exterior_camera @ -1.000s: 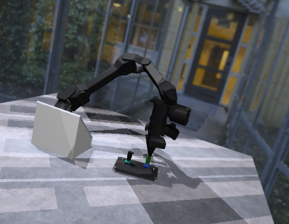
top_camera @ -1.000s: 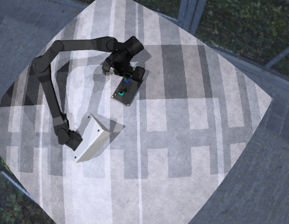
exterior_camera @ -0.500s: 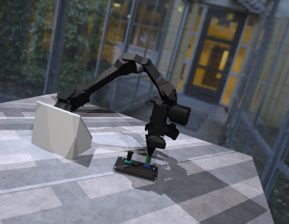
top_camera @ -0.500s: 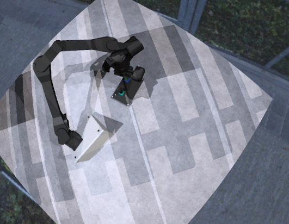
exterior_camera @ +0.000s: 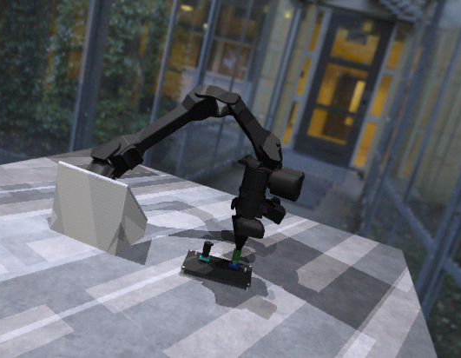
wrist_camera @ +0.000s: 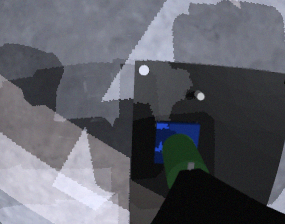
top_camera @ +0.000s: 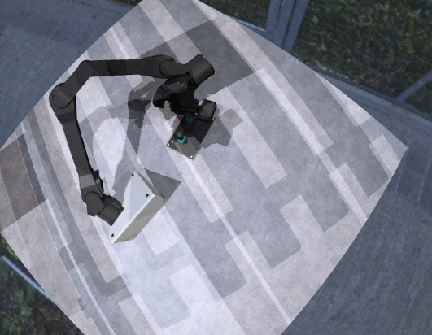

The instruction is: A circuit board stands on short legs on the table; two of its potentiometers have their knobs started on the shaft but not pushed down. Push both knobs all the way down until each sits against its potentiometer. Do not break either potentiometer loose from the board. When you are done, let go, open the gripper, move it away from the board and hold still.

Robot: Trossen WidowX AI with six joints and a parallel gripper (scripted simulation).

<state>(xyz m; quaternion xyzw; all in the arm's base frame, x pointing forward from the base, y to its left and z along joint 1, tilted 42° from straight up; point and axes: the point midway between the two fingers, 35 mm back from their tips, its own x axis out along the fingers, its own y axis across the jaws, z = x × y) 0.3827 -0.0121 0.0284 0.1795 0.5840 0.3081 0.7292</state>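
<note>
My gripper tip is now 1 cm above the green knob.
</note>
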